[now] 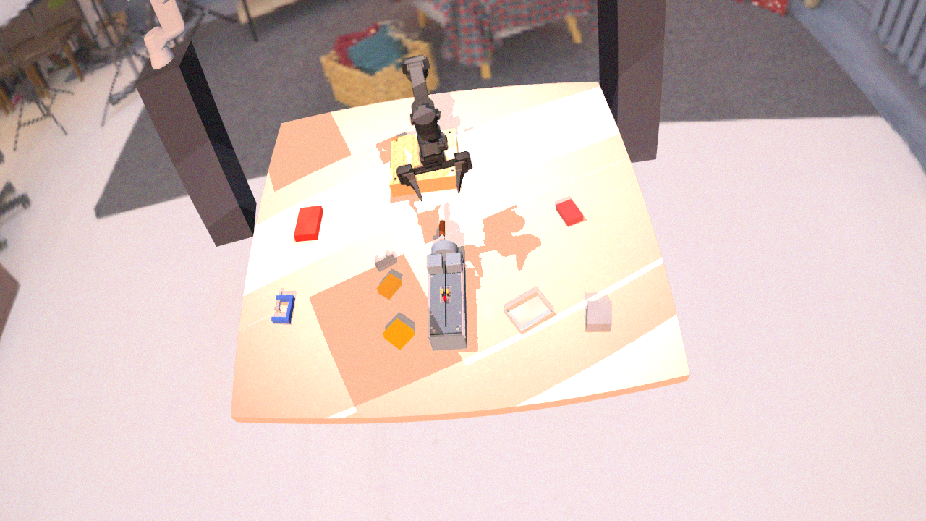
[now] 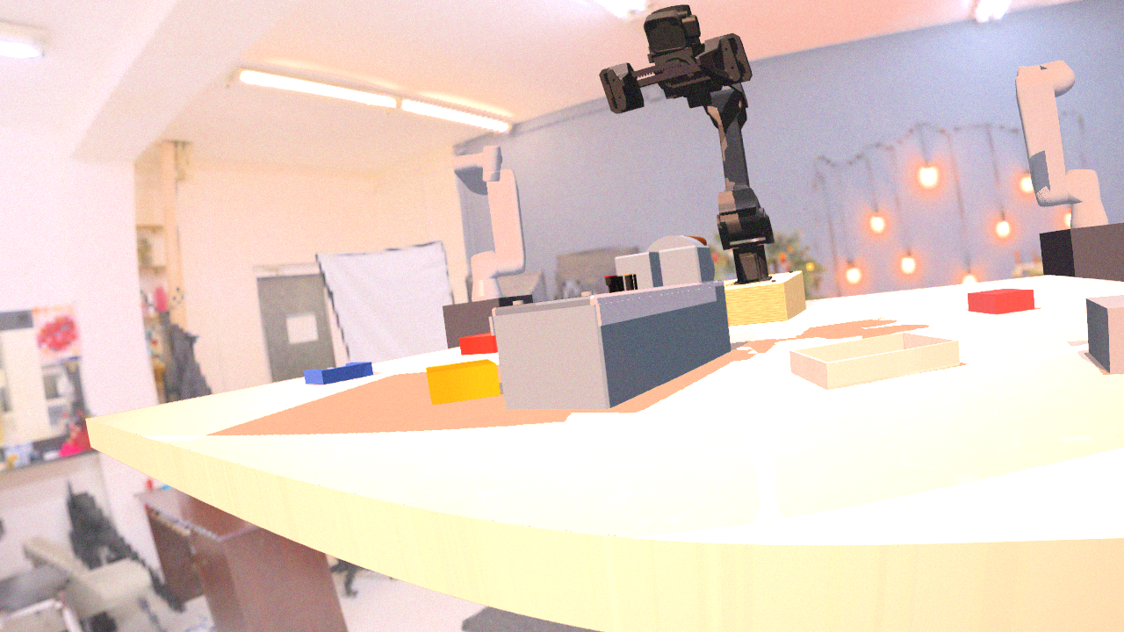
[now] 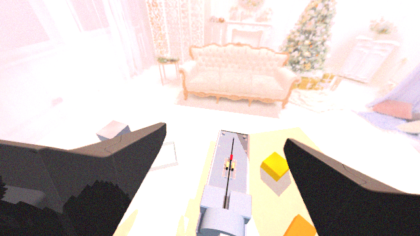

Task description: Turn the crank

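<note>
My gripper tip is 6 cm past the orange crank handle, 1 cm to the left of it and 19 cm above it. Also, from my gripper tip: shallow white tray: 18 cm ahead, 17 cm to the left, 31 cm below; red pointer: 14 cm ahead, 4 cm to the right, 23 cm below; yellow cube: 17 cm ahead, 18 cm to the right, 30 cm below.
</note>
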